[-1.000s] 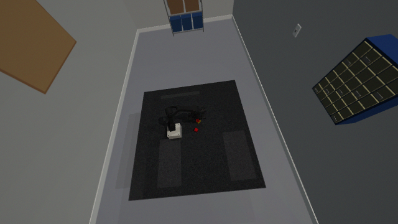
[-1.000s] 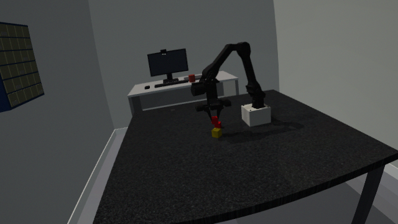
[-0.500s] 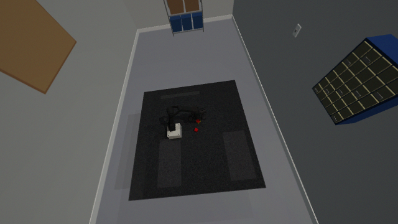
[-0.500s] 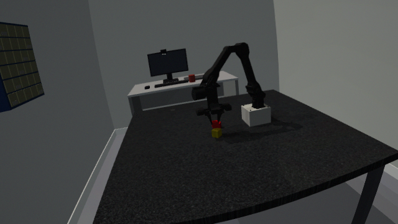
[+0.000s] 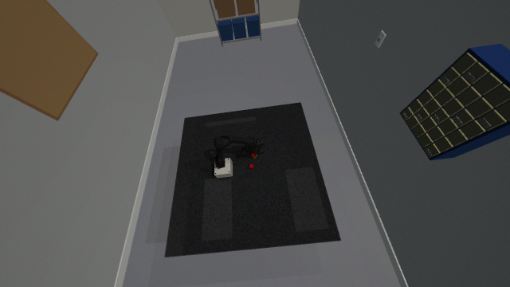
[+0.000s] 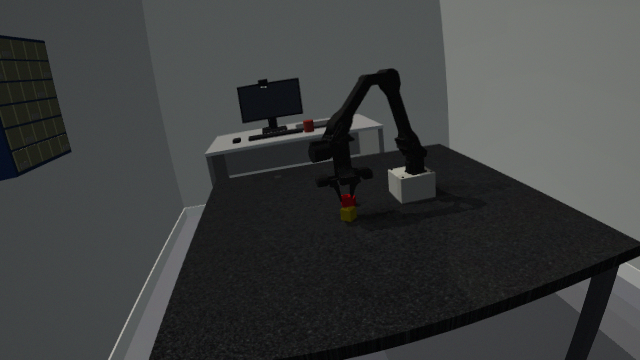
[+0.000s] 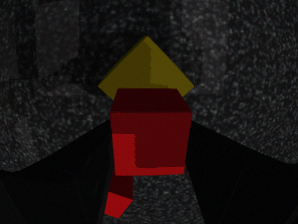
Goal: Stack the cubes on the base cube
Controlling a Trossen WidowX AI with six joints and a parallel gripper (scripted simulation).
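Right now my gripper tip is right at the red cube. The rest, counted from my gripper tip: yellow base cube (2 cm to the left, 4 cm below).
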